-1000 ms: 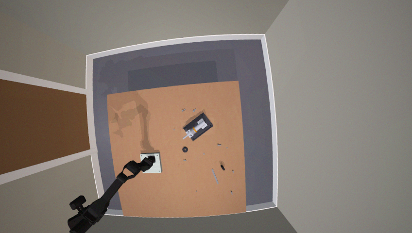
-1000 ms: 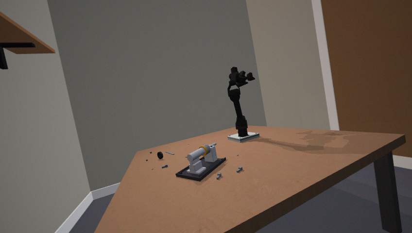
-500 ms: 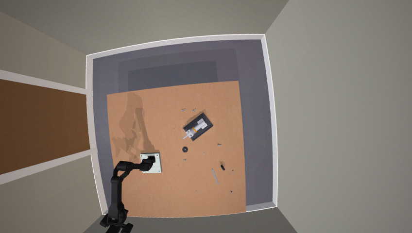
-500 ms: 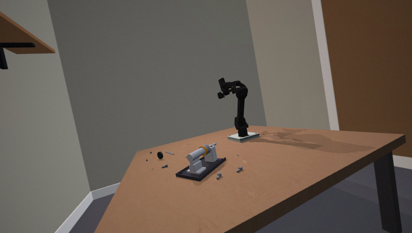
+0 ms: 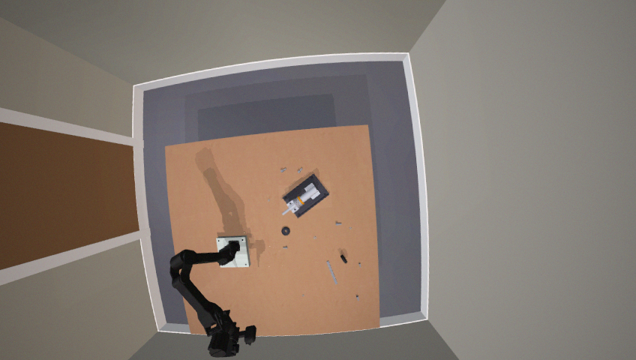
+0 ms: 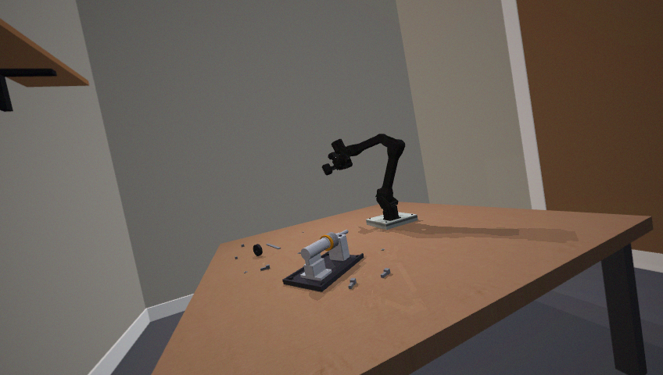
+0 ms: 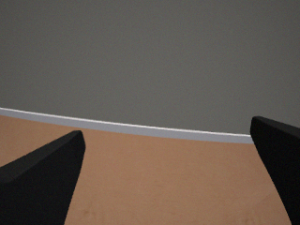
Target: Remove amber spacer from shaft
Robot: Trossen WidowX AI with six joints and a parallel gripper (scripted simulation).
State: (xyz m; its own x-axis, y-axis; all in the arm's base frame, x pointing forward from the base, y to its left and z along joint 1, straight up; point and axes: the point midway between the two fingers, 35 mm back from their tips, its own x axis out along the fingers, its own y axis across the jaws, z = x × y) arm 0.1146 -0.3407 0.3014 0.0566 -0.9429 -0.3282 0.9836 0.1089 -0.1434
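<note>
Now: the grey steel shaft 290 mm ahead of my gripper tip, 610 mm to the left of it and 240 mm below it. Round my gripper tip: black disc 520 mm ahead, 260 mm to the left, 290 mm below; amber spacer 310 mm ahead, 630 mm to the left, 240 mm below; thin grey strip 450 mm ahead, 160 mm to the left, 320 mm below.
</note>
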